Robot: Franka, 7 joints.
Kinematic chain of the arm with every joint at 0, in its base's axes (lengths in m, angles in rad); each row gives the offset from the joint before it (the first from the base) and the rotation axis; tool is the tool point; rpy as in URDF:
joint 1: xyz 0 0 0.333 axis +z
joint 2: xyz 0 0 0 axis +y
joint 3: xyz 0 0 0.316 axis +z
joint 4: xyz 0.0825 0 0 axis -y
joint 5: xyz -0.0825 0 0.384 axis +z
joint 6: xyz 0 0 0 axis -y
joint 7: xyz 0.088 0 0 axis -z
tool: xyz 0 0 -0.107 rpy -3.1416 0 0
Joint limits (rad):
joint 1: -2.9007..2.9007
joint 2: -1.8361..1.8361
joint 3: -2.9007..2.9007
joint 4: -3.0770..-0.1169
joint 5: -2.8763..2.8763
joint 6: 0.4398..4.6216
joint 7: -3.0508..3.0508
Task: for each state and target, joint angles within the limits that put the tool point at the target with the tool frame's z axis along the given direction. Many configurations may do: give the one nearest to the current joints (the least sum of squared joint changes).
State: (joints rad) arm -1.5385 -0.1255 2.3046 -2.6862 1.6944 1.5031 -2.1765
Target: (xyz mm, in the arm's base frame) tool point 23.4 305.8 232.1 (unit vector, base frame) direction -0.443 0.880 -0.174
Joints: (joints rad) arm -1.3102 0.2851 2.6386 -3.0016 2.3598 2.1262 -2.1765
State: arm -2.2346 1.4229 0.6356 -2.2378 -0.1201 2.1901 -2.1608
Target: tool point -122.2 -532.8 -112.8 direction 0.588 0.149 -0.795
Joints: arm -2.3829 1.3620 0.5178 -1.6637 -0.1189 2.4773 -2.1608
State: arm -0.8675 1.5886 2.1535 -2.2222 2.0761 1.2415 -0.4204
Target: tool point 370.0 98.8 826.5 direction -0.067 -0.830 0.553
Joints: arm -0.6969 1.3905 2.3185 -1.9332 2.1025 1.1831 -0.4204
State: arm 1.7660 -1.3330 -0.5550 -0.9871 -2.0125 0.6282 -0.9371
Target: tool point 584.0 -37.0 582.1 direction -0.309 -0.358 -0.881
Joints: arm 2.4010 -1.2721 -0.9619 -1.2481 -1.6713 0.4398 -0.9371
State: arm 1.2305 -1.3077 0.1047 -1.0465 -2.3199 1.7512 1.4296
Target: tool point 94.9 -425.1 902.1 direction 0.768 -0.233 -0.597
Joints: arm 1.4698 -1.2211 -0.0080 -1.1471 -1.8126 0.9544 1.4296
